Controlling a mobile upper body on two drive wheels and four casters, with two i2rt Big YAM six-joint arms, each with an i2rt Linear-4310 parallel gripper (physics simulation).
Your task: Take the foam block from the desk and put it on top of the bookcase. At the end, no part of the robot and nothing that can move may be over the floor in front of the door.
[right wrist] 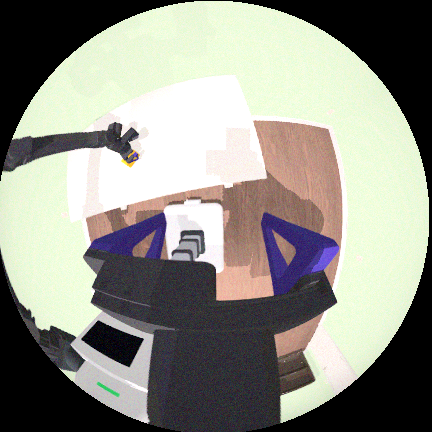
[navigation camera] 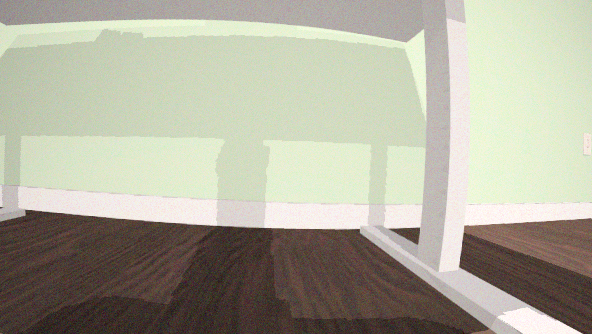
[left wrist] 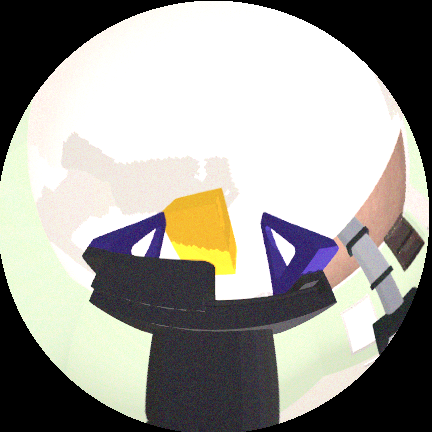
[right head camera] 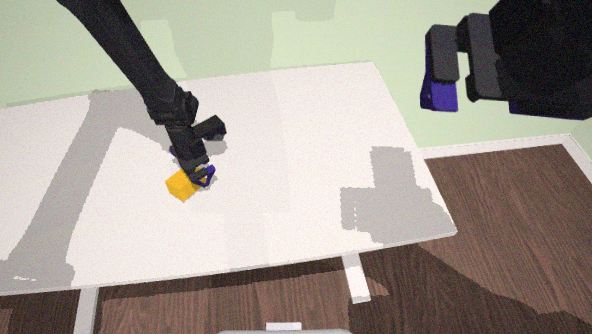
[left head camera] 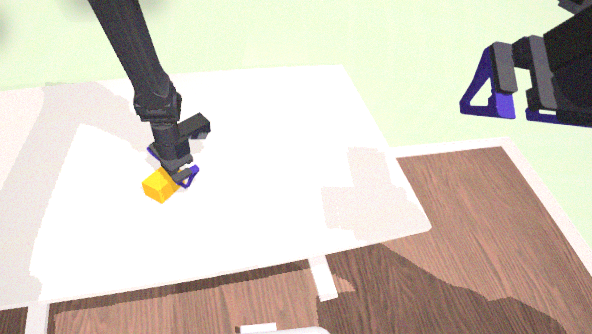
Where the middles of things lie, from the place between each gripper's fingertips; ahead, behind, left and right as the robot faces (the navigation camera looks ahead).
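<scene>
The yellow foam block (left head camera: pixel 159 186) sits 10 mm below my left hand, 30 mm to the left of it and 10 mm behind it.
My right hand is 52 cm above the yellow foam block, 28 cm short of it and 47 cm to the right of it.
</scene>
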